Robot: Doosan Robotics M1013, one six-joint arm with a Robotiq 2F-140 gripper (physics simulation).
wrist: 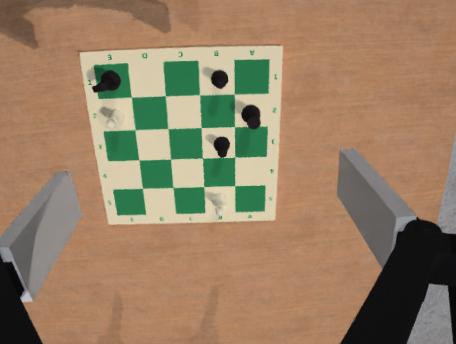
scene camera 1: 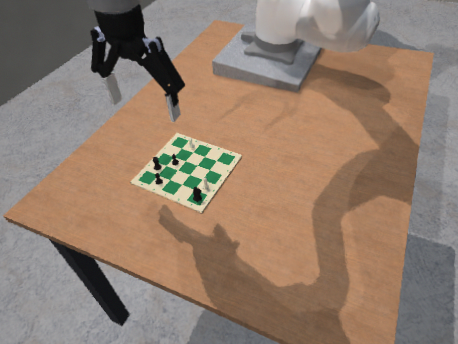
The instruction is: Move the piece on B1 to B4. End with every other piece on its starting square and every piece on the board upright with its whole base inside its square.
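Seen in the pictures: gripper, fingertip midpoint: (wrist: 206, 183) (scene camera 1: 145, 109); arm's base at its link origin: (scene camera 1: 274, 47).
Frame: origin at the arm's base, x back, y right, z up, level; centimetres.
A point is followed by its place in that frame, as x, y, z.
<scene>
The black pawn (scene camera 1: 158, 178) {-70.9, 10.0, -1.7} (wrist: 219, 79) {-71.3, 10.3, -0.4} stands upright on B1 of the green and cream board (scene camera 1: 200, 172) {-64.2, 1.4, -3.3} (wrist: 152, 145) {-64.2, 1.4, -3.3}. B4 (scene camera 1: 184, 154) {-59.4, 8.5, -3.3} (wrist: 219, 172) {-59.6, 8.6, -3.3} is a green square with no piece on it. A black pawn (scene camera 1: 174, 160) {-63.5, 9.3, -1.9} (wrist: 222, 146) {-63.7, 9.5, -1.1} stands on B3, beside B4, and a pale piece (scene camera 1: 192, 144) {-55.8, 7.6, -2.3} (wrist: 218, 201) {-56.2, 8.0, -2.2} stands on B5, on its other side. My gripper (scene camera 1: 144, 111) {-69.9, 9.1, 19.5} (wrist: 206, 183) {-69.9, 9.1, 19.5} is open and empty, high above the table, with its fingers wide apart at either side of the board in the wrist view.
A taller black piece (scene camera 1: 156, 163) {-66.6, 13.0, -1.3} (wrist: 251, 116) {-67.0, 13.0, -0.1} stands on A2. A black knight (scene camera 1: 197, 195) {-72.7, -1.9, -1.6} (wrist: 109, 81) {-72.8, -0.9, -0.6} stands on E1, next to a pale piece (scene camera 1: 206, 184) {-68.4, -2.4, -2.1} (wrist: 115, 119) {-68.5, -1.5, -1.2} on E2. The robot's grey base plate (scene camera 1: 255, 72) {-18.0, 1.4, 0.0} sits at the back of the wooden table (scene camera 1: 300, 150) {-46.7, -21.5, -3.9}.
</scene>
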